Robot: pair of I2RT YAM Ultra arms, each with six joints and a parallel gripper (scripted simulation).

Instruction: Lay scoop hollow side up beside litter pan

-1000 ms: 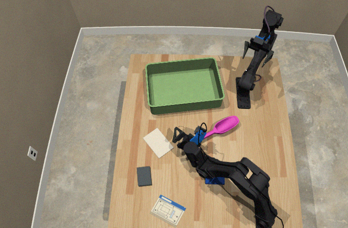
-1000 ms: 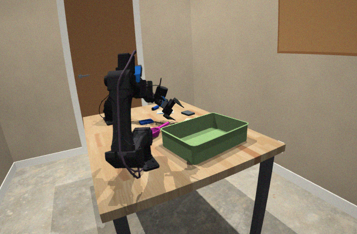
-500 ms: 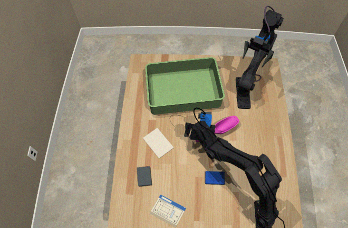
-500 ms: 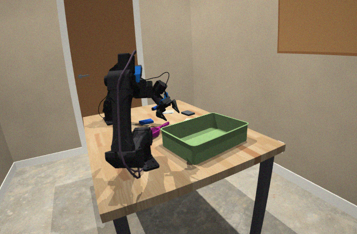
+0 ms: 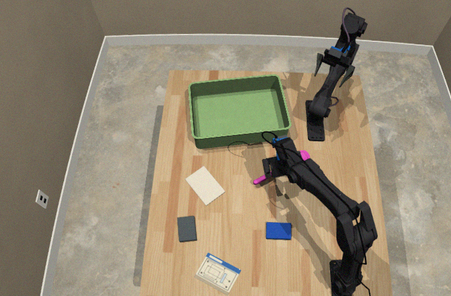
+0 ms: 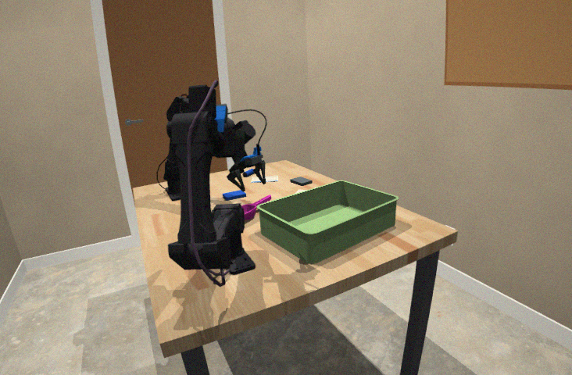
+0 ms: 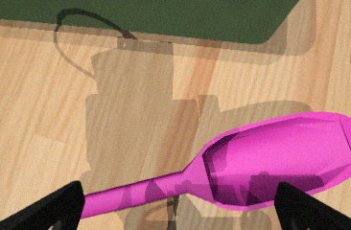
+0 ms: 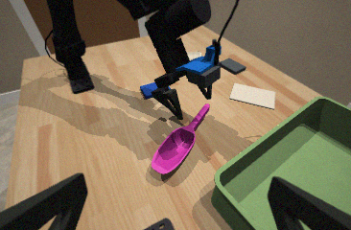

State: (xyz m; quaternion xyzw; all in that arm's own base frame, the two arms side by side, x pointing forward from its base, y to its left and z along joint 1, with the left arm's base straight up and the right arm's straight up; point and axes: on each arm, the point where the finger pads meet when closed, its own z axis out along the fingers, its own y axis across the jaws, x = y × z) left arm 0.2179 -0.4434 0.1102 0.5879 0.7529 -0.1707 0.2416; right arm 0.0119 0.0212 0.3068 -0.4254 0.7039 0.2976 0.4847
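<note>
Right now my left hand is 90 mm above the magenta scoop, 20 mm past it and 10 mm to the left of it. From my left hand the other things lie so: blue box (230 mm to the left, 100 mm below, 10 mm ahead); green litter pan (270 mm to the right, 130 mm ahead, 70 mm below); dark grey box (340 mm ahead, 210 mm to the left, 100 mm below).
</note>
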